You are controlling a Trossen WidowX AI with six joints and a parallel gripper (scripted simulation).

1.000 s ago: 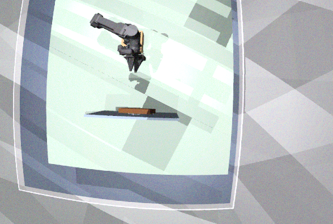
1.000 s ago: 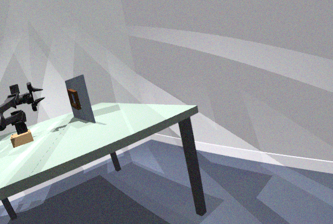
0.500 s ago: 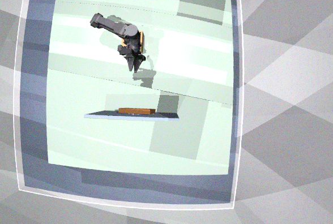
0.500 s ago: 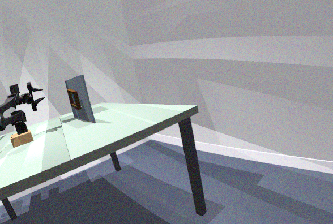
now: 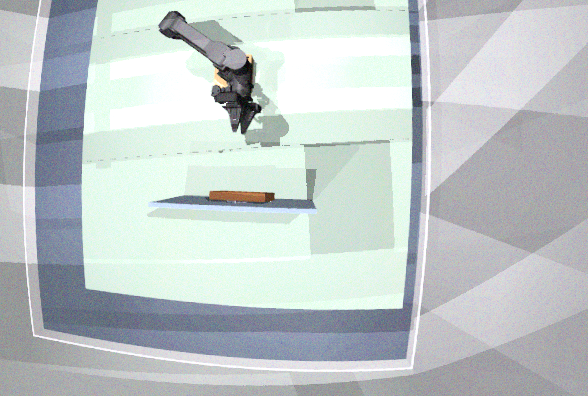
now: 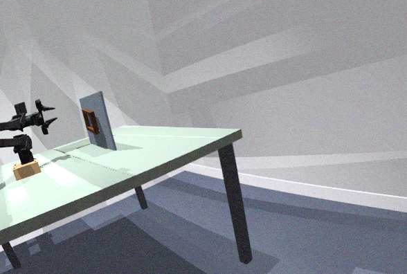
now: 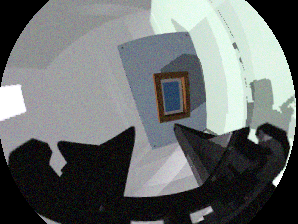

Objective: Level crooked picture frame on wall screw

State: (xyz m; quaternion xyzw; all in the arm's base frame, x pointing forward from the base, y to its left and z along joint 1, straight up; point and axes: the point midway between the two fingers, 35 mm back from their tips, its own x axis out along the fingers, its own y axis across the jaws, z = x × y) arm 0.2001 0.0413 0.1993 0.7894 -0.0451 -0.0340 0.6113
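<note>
Now: the picture frame 19 cm ahead of my gripper tip, 2 cm to the right of it and 10 cm below it. Round my gripper tip: wall panel (20 cm ahead, 4 cm to the right, 10 cm below).
</note>
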